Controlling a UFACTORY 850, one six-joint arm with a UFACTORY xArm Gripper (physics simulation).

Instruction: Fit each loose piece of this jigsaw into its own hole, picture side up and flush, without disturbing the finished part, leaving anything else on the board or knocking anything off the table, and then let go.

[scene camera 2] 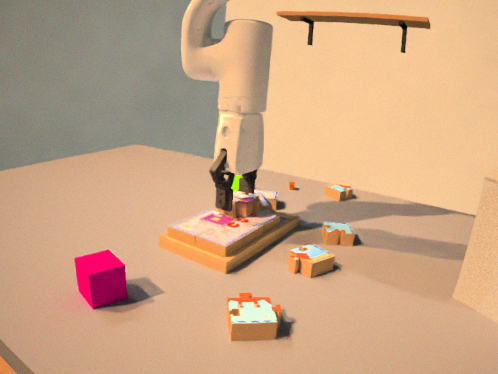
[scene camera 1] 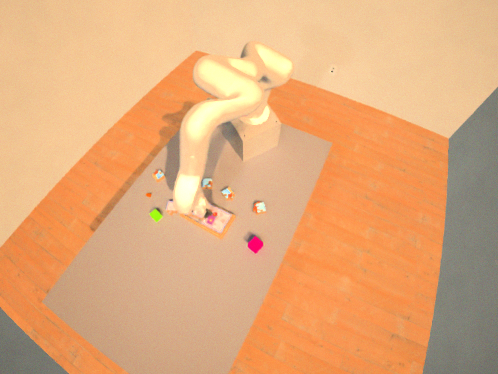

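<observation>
The puzzle board (scene camera 1: 221, 236) (scene camera 2: 227, 264) lies on the mat, with the finished part (scene camera 1: 220, 224) (scene camera 2: 200, 230) on its near side. My gripper (scene camera 1: 204, 212) (scene camera 2: 237, 199) is low over the board, shut on a jigsaw piece (scene camera 2: 246, 206) with purple on its top. The piece stands higher than the finished part; whether it touches the board is hidden. Loose picture-up pieces lie apart on the mat: one (scene camera 1: 259, 207) (scene camera 2: 252, 320), another (scene camera 1: 227, 193) (scene camera 2: 311, 260), a third (scene camera 1: 207, 183) (scene camera 2: 339, 233) and a far one (scene camera 1: 158, 175) (scene camera 2: 339, 192). Another pale-topped piece (scene camera 1: 170, 205) (scene camera 2: 270, 199) is at the board's far end, partly hidden.
A magenta cube (scene camera 1: 255, 244) (scene camera 2: 101, 278) stands off the board's near end. A green block (scene camera 1: 156, 215) (scene camera 2: 236, 183) and a small orange object (scene camera 1: 149, 194) (scene camera 2: 292, 185) are beyond the far end. The robot's base block (scene camera 1: 260, 142) (scene camera 2: 480, 250) stands behind the pieces. A wall shelf (scene camera 2: 350, 18) hangs behind.
</observation>
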